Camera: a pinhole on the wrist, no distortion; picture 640 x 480 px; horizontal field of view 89.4 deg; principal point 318.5 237.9 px. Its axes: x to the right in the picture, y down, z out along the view. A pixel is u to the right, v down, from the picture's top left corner.
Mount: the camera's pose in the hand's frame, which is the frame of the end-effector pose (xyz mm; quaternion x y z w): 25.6 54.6 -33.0 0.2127 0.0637 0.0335 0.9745
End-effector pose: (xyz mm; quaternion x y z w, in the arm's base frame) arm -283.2 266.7 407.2 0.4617 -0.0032 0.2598 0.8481
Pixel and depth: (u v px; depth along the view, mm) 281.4 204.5 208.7
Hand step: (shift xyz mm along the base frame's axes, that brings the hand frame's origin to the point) 85.6 -126.0 51.8
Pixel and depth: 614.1 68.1 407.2
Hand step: 565.0 -78.4 16.7
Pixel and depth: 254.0 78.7 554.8
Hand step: 279.6 -474.0 -126.8
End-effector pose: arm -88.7 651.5 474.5 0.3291 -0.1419 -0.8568 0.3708
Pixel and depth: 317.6 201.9 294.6
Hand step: -232.5 16.9 85.2
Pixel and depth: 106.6 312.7 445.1
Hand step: -225.6 191.4 393.7
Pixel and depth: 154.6 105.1 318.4
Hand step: -215.5 205.3 98.2
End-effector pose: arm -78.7 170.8 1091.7 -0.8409 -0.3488 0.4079 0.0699
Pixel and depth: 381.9 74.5 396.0
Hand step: -249.7 278.2 -143.9
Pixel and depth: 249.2 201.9 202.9
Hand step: -130.0 22.9 -81.4
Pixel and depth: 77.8 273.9 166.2
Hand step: -137.5 -64.9 -40.0
